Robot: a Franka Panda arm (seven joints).
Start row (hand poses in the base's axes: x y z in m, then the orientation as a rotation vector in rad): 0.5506 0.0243 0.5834 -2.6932 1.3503 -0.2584
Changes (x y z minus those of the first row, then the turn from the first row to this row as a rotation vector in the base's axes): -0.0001 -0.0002 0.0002 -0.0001 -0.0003 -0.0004; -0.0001 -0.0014 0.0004 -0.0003 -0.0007 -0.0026; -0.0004 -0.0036 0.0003 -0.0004 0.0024 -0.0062; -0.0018 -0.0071 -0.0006 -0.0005 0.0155 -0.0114; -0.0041 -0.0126 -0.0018 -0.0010 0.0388 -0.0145; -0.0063 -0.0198 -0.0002 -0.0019 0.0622 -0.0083; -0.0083 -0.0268 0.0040 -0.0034 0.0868 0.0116; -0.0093 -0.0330 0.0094 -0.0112 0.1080 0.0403; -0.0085 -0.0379 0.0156 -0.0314 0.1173 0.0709; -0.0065 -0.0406 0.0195 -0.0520 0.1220 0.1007; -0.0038 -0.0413 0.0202 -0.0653 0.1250 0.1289; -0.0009 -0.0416 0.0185 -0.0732 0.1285 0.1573; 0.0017 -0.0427 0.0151 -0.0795 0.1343 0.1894; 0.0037 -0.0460 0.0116 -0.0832 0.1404 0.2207; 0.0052 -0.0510 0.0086 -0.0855 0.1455 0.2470
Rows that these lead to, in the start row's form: 0.5505 0.0241 0.5836 -2.6929 1.3508 -0.2589; 0.5505 0.0229 0.5838 -2.6915 1.3538 -0.2598; 0.5502 0.0207 0.5837 -2.6909 1.3596 -0.2561; 0.5488 0.0172 0.5828 -2.6942 1.3704 -0.2395; 0.5465 0.0117 0.5816 -2.7038 1.3810 -0.2093; 0.5443 0.0045 0.5832 -2.7193 1.3787 -0.1782; 0.5423 -0.0025 0.5874 -2.7439 1.3575 -0.1443; 0.5413 -0.0087 0.5928 -2.7769 1.3240 -0.1186; 0.5421 -0.0136 0.5990 -2.8159 1.2870 -0.1175; 0.5441 -0.0163 0.6029 -2.8521 1.2494 -0.1230; 0.5468 -0.0170 0.6036 -2.8801 1.2115 -0.1256; 0.5497 -0.0173 0.6019 -2.9032 1.1720 -0.1236; 0.5523 -0.0184 0.5985 -2.9273 1.1269 -0.1168; 0.5543 -0.0217 0.5950 2.9468 -1.0816 0.1077; 0.5558 -0.0267 0.5920 2.9589 -1.0422 0.0994
